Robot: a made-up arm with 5 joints.
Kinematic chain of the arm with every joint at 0, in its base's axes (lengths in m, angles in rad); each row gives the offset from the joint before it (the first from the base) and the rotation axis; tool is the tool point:
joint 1: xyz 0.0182 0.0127 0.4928 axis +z
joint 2: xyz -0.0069 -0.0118 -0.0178 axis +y
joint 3: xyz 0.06 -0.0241 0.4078 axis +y
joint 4: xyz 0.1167 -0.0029 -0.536 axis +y
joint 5: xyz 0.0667 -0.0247 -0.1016 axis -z
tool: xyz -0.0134 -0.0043 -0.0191
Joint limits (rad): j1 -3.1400..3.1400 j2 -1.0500..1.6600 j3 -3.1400..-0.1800 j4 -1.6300..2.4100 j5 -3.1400..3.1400
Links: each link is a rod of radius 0.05 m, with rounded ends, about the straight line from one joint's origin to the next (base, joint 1, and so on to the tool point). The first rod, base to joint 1, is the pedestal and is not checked.
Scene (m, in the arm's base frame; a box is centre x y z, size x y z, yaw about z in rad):
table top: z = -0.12
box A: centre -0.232 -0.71 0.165 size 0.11 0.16 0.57 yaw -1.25
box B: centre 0.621 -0.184 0 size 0.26 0.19 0.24 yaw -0.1
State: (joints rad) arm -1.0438 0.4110 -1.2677 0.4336 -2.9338
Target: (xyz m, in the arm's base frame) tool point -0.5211 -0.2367 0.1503
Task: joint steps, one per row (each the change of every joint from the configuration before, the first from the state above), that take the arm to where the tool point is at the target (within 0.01 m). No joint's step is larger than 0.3 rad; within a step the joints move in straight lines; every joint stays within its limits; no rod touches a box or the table.
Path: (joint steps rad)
1: -0.2284 0.1005 0.1503 -0.0179 0.1649
2: -0.2285 0.1005 0.1504 -0.0179 0.1649
3: -0.2284 0.1005 0.1503 -0.0179 0.1649
4: -0.2285 0.1005 0.1503 -0.0179 0.1649
5: -0.2151 -0.0618 -0.0796 0.0501 -0.2079
6: -0.2151 -0.0618 -0.0797 0.0500 -0.2080
7: -0.2152 -0.0619 -0.0797 0.0500 -0.2080

